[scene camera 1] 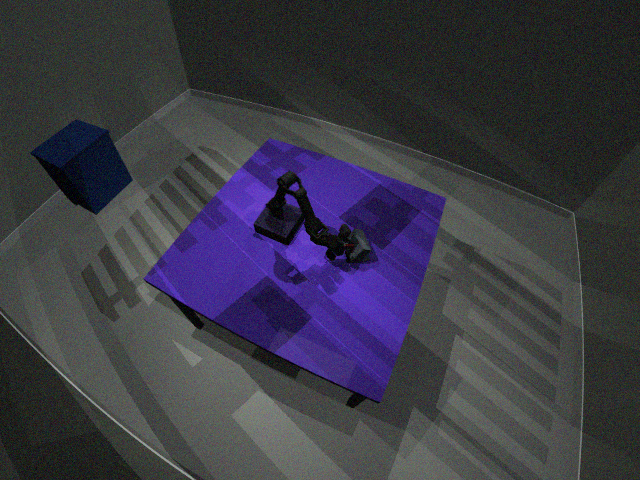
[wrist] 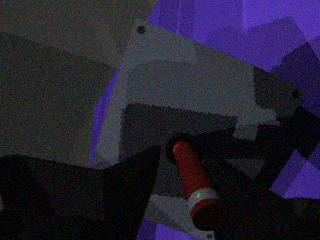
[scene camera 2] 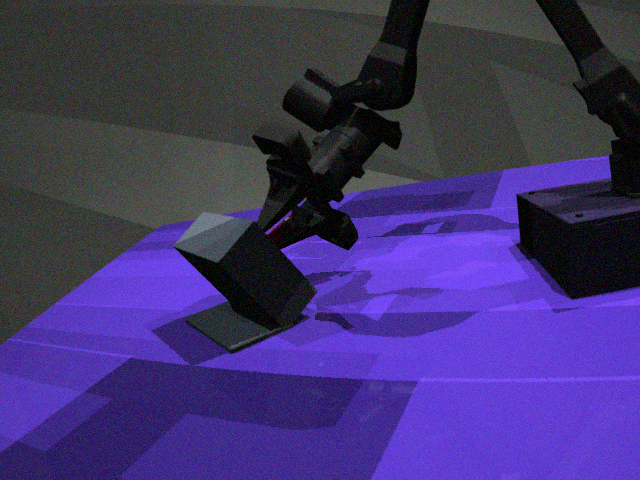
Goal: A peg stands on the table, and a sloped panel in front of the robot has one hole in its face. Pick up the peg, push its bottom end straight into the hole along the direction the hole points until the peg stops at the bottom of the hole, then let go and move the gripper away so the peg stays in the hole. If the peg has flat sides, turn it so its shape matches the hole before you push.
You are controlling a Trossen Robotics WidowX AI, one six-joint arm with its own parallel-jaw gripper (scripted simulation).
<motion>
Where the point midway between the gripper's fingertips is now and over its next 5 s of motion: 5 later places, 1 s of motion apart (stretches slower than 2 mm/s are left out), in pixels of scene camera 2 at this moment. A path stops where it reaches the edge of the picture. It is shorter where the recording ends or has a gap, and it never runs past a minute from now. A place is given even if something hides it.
The gripper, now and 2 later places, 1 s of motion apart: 262,242; 287,218; 316,192
</motion>
